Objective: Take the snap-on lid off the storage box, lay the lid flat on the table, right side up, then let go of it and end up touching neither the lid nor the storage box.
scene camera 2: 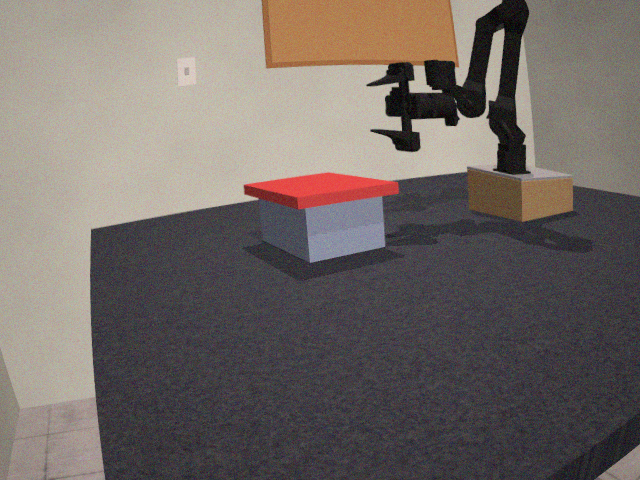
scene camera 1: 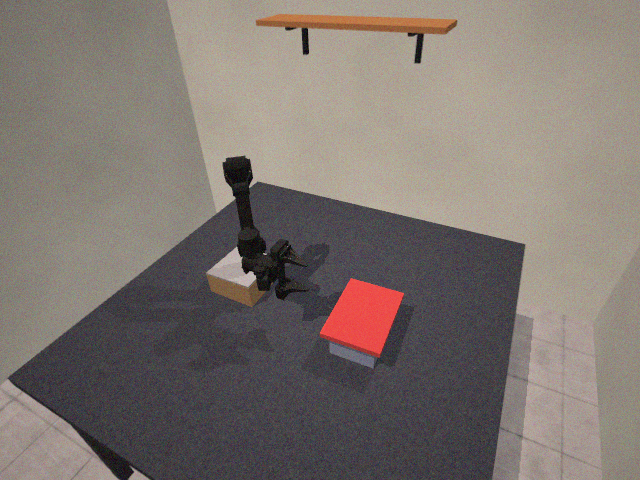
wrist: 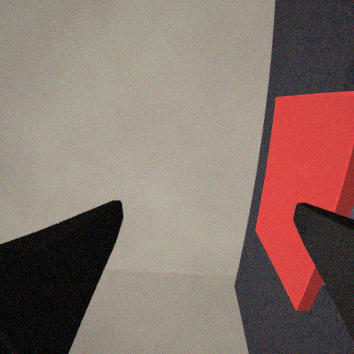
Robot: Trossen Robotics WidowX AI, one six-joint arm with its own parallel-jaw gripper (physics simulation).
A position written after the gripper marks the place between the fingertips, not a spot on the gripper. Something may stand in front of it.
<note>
In view: the gripper [scene camera 2: 369,107], a red lid [scene camera 1: 362,319] and a blue-grey storage box [scene camera 2: 313,234].
The red lid shows as well in scene camera 2 [scene camera 2: 308,191] and in the wrist view [wrist: 302,165]. The gripper is seen too in scene camera 1 [scene camera 1: 308,278] and in the wrist view [wrist: 208,210].
</note>
